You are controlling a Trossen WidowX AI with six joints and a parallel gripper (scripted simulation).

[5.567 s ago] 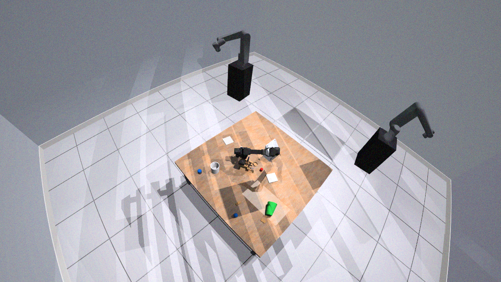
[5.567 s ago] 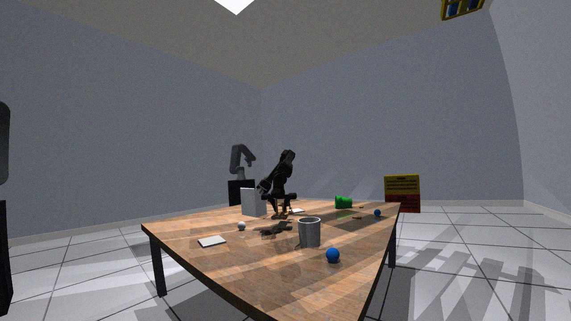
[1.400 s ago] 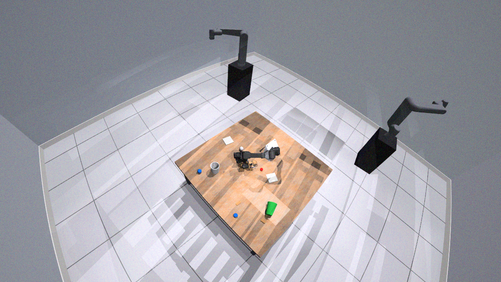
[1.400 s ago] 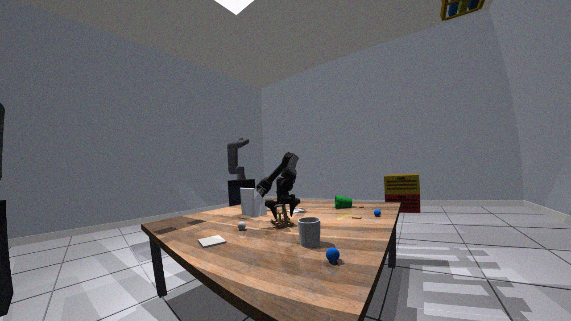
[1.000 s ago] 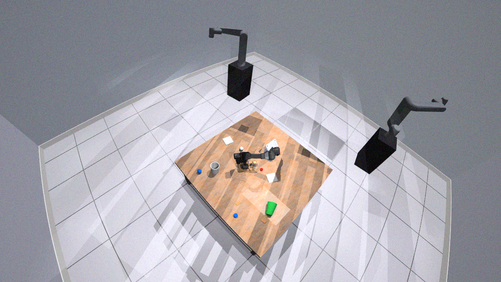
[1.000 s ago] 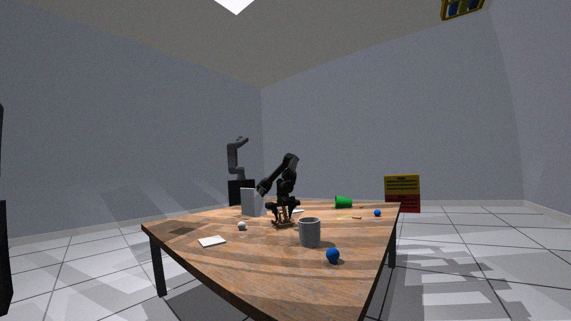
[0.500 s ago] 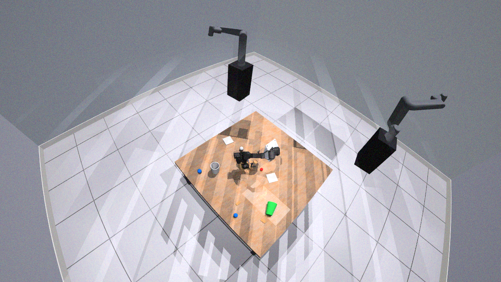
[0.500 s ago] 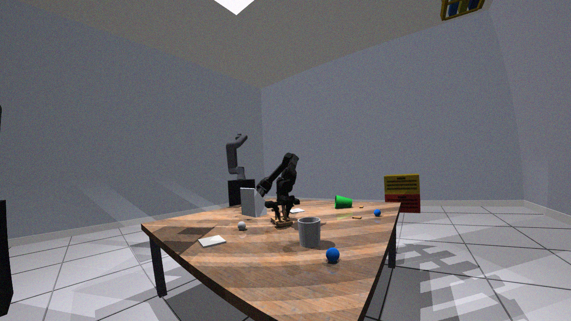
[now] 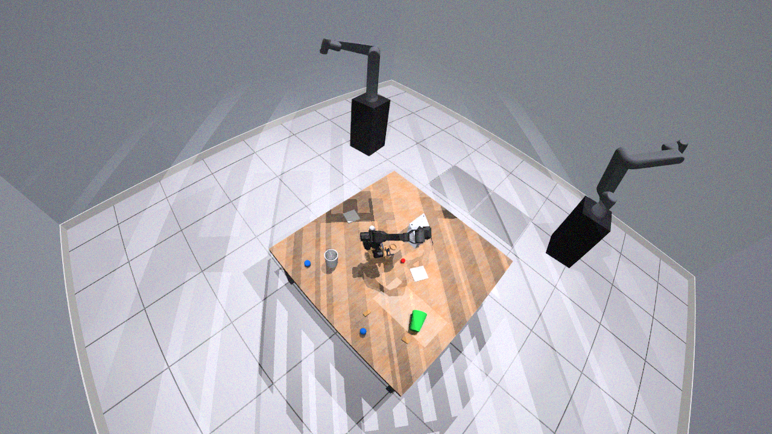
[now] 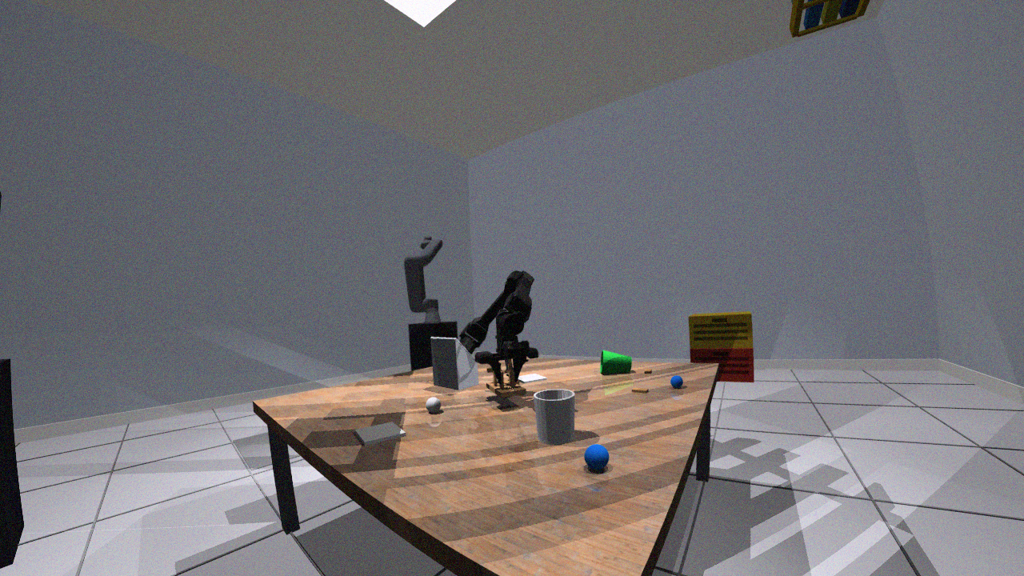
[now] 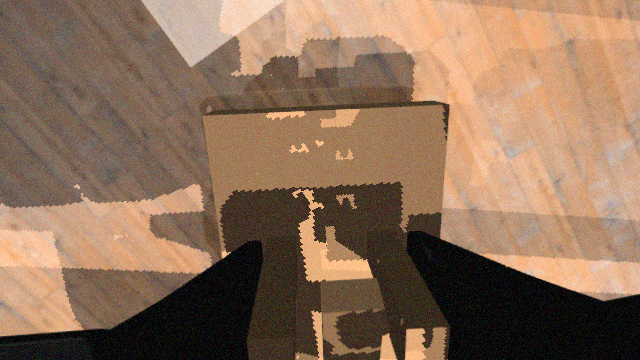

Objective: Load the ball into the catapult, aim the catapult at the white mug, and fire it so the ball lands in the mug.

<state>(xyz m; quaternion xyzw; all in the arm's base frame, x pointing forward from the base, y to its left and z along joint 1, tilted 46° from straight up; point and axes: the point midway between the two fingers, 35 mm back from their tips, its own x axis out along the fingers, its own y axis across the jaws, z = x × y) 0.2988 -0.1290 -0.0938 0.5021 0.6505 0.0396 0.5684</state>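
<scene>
Now: gripper tip 18 cm to the right of the red ball, 10 cm past it and 5 cm above it. The rest, counted from my gripper tip: catapult: 6 cm to the left, 4 cm behind, 2 cm above; whitish-grey mug: 23 cm ahead, 19 cm to the right, 4 cm below; white ball: 17 cm behind, 15 cm to the right, 4 cm below.
</scene>
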